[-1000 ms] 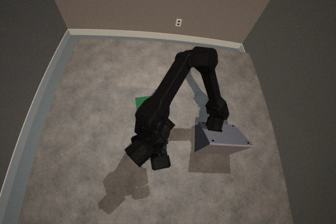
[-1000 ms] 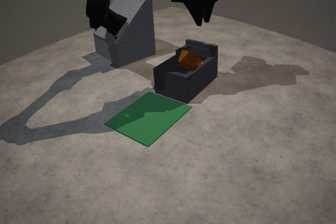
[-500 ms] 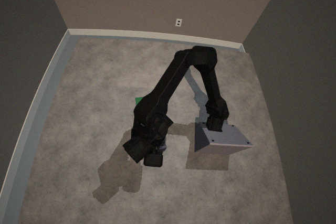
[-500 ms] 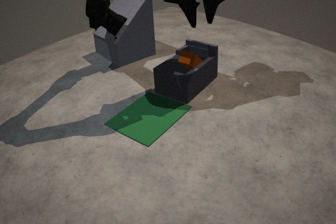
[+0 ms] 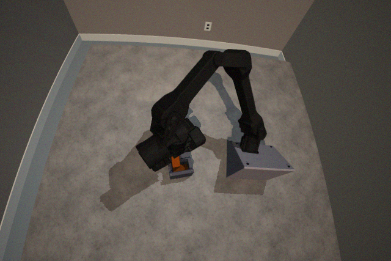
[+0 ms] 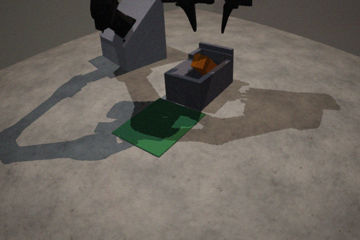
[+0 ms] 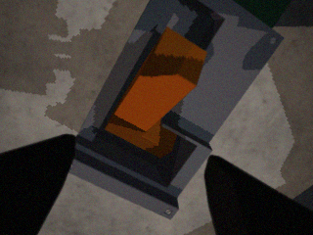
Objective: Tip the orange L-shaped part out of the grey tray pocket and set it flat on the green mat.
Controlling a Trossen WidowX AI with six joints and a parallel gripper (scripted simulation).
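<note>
Right now the orange L-shaped part is 20 mm behind my gripper tip and 100 mm below it. From my gripper tip the other things lie so: green mat 50 mm ahead, 160 mm to the right, 160 mm below.
</note>
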